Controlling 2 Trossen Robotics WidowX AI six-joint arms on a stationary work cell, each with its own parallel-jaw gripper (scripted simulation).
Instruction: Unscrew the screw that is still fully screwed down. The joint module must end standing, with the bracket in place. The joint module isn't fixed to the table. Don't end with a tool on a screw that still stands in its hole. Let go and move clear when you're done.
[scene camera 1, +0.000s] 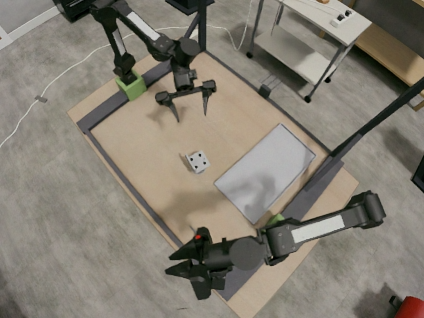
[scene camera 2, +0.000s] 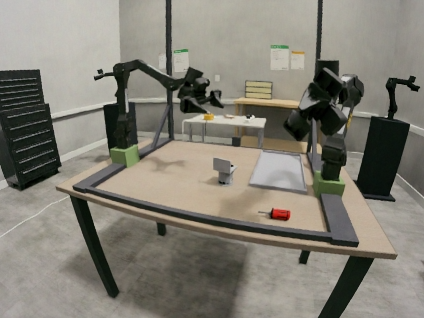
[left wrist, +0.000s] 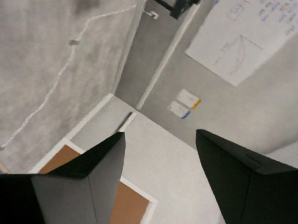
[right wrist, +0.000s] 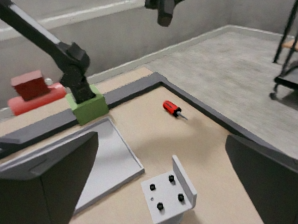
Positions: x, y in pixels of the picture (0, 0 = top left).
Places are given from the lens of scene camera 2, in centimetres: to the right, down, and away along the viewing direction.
left gripper (scene camera 2: 293, 117): 17, -8, 41
right gripper (scene camera 2: 215, 110): 1, -18, 78
shallow grey tray (scene camera 2: 283, 171): 32, 6, 93
